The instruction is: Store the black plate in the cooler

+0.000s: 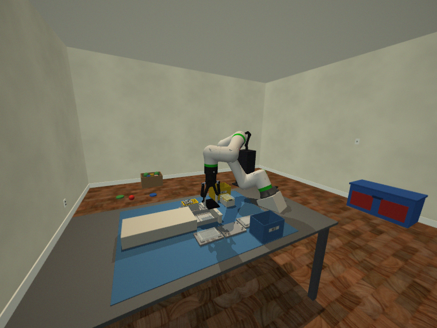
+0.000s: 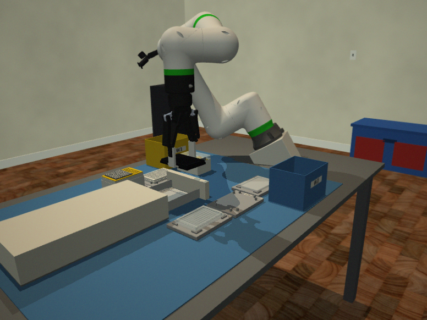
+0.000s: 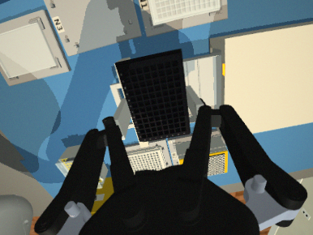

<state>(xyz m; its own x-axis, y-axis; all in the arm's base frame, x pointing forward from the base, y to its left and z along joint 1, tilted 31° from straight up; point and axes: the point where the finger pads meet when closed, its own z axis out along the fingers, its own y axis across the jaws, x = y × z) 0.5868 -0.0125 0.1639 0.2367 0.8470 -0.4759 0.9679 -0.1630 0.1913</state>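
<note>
The drawer lies 14 cm below my hand, 5 cm to the right of it and 5 cm ahead of it. The rest, counted from my hand: yellow tip box 25 cm to the right, 11 cm below, 2 cm ahead; then cooler CD 18 cm ahead, 13 cm below, 9 cm to the right; then black plate 2 cm below.
</note>
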